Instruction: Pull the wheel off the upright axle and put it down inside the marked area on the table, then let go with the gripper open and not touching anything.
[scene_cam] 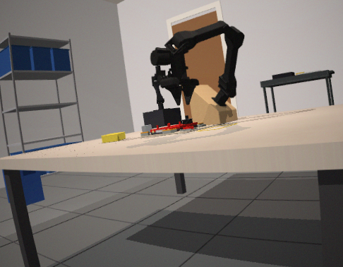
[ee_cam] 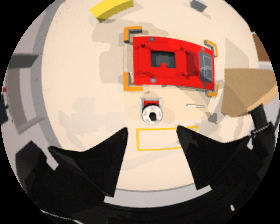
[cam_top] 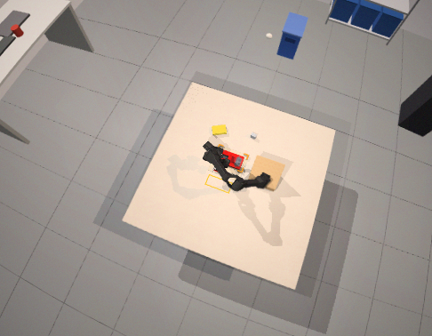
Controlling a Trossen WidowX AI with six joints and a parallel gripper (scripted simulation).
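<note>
Now: gripper tip 60 mm above the wheel and 10 mm past it. The rest, counted from my gripper tip: yellow block (300 mm to the right, 110 mm ahead, 90 mm below); then grey cube (370 mm to the right, 150 mm behind, 80 mm below).
</note>
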